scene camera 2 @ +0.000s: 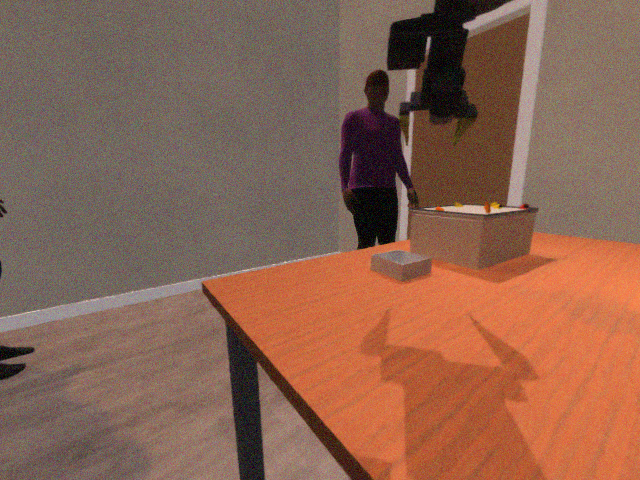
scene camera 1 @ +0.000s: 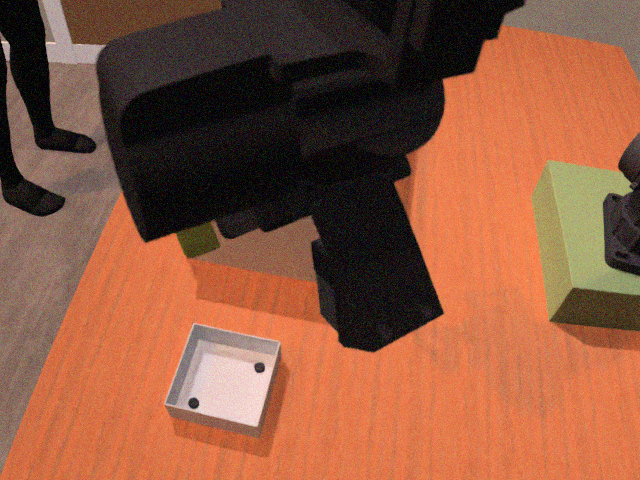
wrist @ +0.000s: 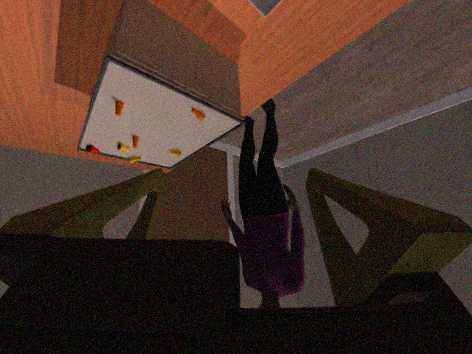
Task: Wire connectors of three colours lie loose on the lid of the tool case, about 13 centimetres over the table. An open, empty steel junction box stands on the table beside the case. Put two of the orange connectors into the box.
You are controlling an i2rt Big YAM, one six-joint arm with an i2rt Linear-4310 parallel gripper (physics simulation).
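Pixels of known places: gripper, fingertip midpoint: (scene camera 2: 429, 144) (wrist: 235, 176); arm's base, origin of the base link: (scene camera 1: 633, 239).
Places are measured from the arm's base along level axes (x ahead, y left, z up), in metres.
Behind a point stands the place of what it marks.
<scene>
The tool case (scene camera 2: 447, 236) @(z -0.007, x 0.438, y 0.153 m) (wrist: 175, 52) @(z -0.010, x 0.427, y 0.152 m) carries loose connectors on its pale lid. In the wrist view there are three orange connectors, one at the left (wrist: 119, 107) @(z 0.067, x 0.388, y 0.075 m), one nearer the lid's right corner (wrist: 198, 113) @(z 0.062, x 0.482, y 0.139 m) and one in the middle (wrist: 135, 141) @(z 0.067, x 0.450, y -0.013 m). Three yellow connectors (wrist: 123, 147) @(z 0.065, x 0.445, y -0.060 m) (wrist: 175, 152) @(z 0.063, x 0.539, y -0.011 m) (wrist: 135, 159) @(z 0.064, x 0.491, y -0.108 m) and a red connector (wrist: 93, 149) @(z 0.066, x 0.403, y -0.110 m) lie there too. The steel junction box (scene camera 1: 227, 382) @(z -0.078, x 0.439, y 0.309 m) (scene camera 2: 400, 266) @(z -0.047, x 0.388, y 0.358 m) stands open on the table beside the case, with two dark round spots on its floor. My gripper (scene camera 2: 430, 139) @(z 0.215, x 0.406, y 0.275 m) (wrist: 235, 176) @(z 0.215, x 0.406, y 0.275 m) is wide open and empty, high above the lid. In scene view 1 the arm hides most of the case.
The orange table (scene camera 1: 491, 413) @(z -0.080, x 0.143, y 0.252 m) (scene camera 2: 310, 320) @(z -0.079, x 0.312, y 0.609 m) carries everything. A green block (scene camera 1: 594, 222) @(z 0.000, x 0.056, y -0.010 m) stands at the right in scene view 1, with a dark arm base on it. A person in a purple top (scene camera 2: 374, 149) (wrist: 272, 250) stands behind the table, near a brown door (scene camera 2: 480, 170).
</scene>
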